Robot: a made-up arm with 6 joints.
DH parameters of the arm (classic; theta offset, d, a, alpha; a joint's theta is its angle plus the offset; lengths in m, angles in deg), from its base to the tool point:
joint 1: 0 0.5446 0 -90
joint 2: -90 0 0.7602 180
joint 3: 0 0 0 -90
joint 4: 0 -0.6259 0 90
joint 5: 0 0.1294 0 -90
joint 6: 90 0 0 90
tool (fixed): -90 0 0 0
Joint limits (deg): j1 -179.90..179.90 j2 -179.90..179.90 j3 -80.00..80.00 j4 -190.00..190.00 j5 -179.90..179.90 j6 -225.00..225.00
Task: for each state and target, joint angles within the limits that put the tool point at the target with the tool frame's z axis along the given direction. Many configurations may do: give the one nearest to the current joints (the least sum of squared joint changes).
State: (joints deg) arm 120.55 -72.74 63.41 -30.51 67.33 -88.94
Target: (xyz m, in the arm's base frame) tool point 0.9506 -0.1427 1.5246 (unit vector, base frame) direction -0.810 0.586 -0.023
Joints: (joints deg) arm 167.39 -54.22 78.31 -58.19 91.14 -50.37
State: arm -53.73 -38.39 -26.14 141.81 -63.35 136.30
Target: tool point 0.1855 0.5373 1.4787 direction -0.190 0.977 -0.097
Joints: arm -96.33 -64.95 9.68 165.31 -20.24 176.50
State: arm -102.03 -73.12 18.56 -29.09 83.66 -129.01
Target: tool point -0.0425 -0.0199 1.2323 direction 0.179 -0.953 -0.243
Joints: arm -79.39 -50.97 -20.88 -69.44 71.14 -139.29
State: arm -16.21 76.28 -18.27 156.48 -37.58 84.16
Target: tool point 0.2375 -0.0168 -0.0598 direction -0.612 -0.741 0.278
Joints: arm -34.43 108.77 -40.58 158.54 -38.01 96.33
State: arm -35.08 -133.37 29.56 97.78 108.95 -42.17
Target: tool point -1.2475 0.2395 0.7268 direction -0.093 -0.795 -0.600
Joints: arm -12.42 -103.21 31.62 74.54 144.27 -34.40
